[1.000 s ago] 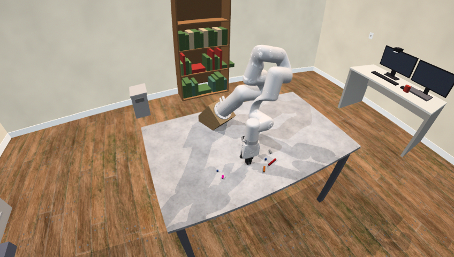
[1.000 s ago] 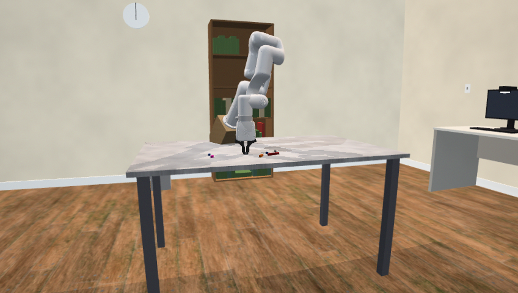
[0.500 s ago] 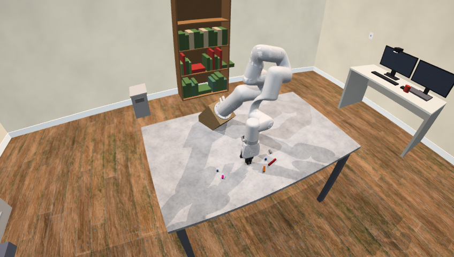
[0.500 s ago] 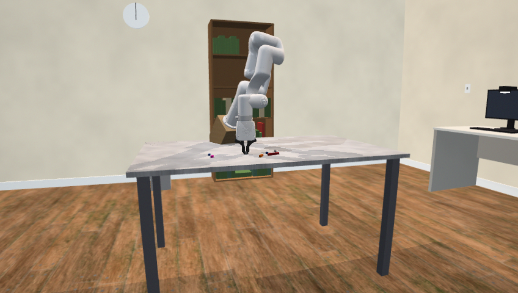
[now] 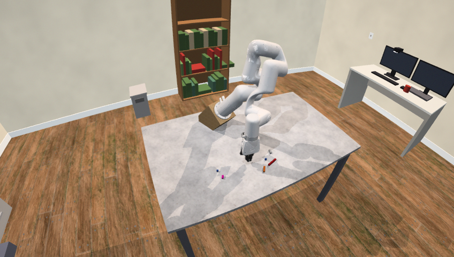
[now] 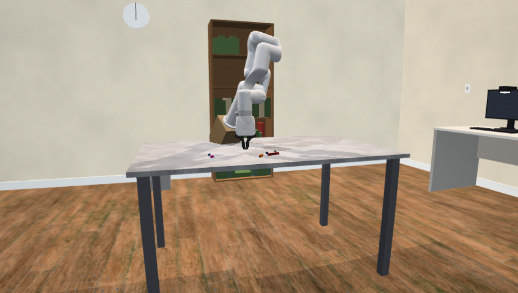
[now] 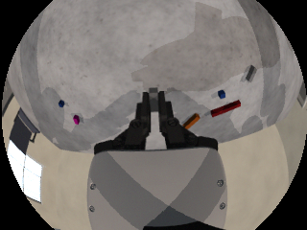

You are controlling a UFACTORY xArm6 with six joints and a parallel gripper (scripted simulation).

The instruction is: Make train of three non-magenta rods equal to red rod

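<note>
Now: hand 60 mm short of the magenta rod, 180 mm to the left of it and 40 mm above it. The rest, counted from my hand: red rod: 40 mm ahead, 140 mm to the left, 40 mm below; orange rod: 80 mm ahead, 70 mm to the left, 40 mm below.
</note>
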